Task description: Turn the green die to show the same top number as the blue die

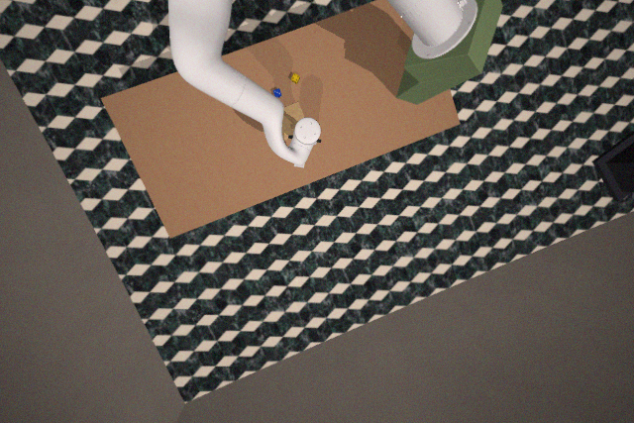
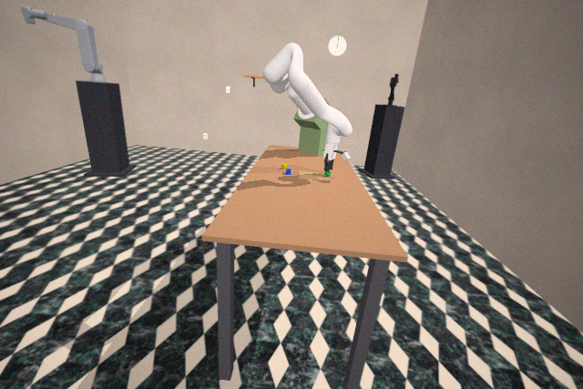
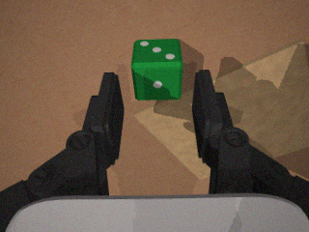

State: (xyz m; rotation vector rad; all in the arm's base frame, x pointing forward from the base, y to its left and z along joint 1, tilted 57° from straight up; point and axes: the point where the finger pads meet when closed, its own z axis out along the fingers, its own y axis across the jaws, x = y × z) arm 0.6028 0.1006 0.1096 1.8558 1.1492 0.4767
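Now: the green die 40 mm below my hand. From my hand the other things lie so: tan mat (110 mm to the right, 50 mm below); then blue die (30 mm behind, 240 mm to the right, 40 mm below); then yellow die (140 mm behind, 250 mm to the right, 40 mm below).
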